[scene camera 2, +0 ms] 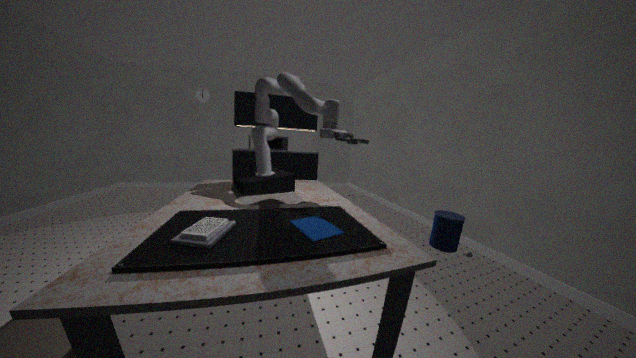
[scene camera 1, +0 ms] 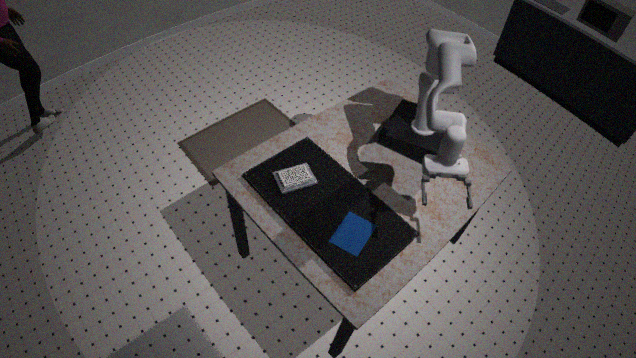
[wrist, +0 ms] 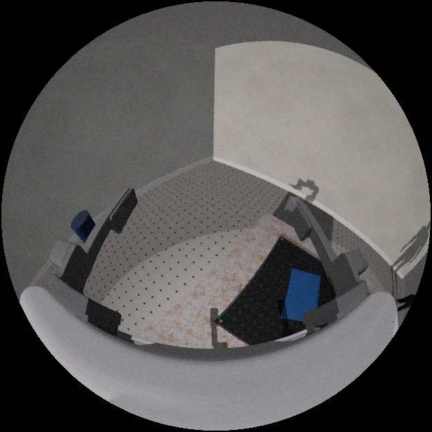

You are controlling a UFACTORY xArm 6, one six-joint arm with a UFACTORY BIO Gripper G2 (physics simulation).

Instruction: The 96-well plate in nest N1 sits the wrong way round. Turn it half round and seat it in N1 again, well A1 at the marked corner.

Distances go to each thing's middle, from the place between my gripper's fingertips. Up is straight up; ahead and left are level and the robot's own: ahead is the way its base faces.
Scene:
I see the flat blue square (scene camera 1: 352,234) 31 cm below my hand, 24 cm to the right of it and 14 cm ahead of it. Also, from my hand: 96-well plate (scene camera 2: 206,228) 60 cm to the right, 29 cm below, 14 cm ahead.

